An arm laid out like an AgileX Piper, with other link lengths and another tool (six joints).
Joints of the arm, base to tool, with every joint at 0 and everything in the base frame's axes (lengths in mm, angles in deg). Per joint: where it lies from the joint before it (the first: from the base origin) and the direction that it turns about. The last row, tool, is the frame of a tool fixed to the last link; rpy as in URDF.
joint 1: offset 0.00 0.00 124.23 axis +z
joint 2: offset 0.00 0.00 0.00 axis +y
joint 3: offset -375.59 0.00 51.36 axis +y
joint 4: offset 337.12 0.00 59.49 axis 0.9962 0 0.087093
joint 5: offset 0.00 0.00 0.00 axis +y
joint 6: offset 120.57 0.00 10.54 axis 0.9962 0 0.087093
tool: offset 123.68 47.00 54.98 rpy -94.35 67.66 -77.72
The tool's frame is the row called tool.
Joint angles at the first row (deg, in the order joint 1, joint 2, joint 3, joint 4, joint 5, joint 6):
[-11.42 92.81 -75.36 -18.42 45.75 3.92]
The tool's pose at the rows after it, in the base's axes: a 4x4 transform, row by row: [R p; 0 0 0 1], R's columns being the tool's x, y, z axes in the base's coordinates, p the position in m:
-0.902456, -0.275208, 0.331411, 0.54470; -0.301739, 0.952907, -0.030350, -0.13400; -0.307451, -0.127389, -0.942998, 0.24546; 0, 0, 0, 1
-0.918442, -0.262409, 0.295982, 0.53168; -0.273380, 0.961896, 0.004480, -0.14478; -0.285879, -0.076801, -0.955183, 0.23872; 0, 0, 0, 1
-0.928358, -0.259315, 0.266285, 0.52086; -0.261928, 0.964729, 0.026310, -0.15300; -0.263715, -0.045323, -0.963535, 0.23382; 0, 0, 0, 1
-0.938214, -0.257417, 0.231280, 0.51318; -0.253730, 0.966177, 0.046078, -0.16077; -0.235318, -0.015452, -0.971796, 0.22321; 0, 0, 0, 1
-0.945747, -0.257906, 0.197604, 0.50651; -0.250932, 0.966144, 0.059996, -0.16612; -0.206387, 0.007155, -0.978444, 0.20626; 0, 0, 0, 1
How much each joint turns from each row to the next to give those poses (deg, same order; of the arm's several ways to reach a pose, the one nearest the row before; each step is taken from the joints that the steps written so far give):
[-2.33 -0.05 0.00 2.38 4.68 -3.05]
[-2.51 0.00 0.00 3.40 2.14 -3.15]
[-1.87 0.00 0.00 2.00 1.72 -2.61]
[-1.57 0.76 0.00 1.36 1.32 -2.11]
[-1.06 0.90 1.01 0.56 0.06 -1.31]

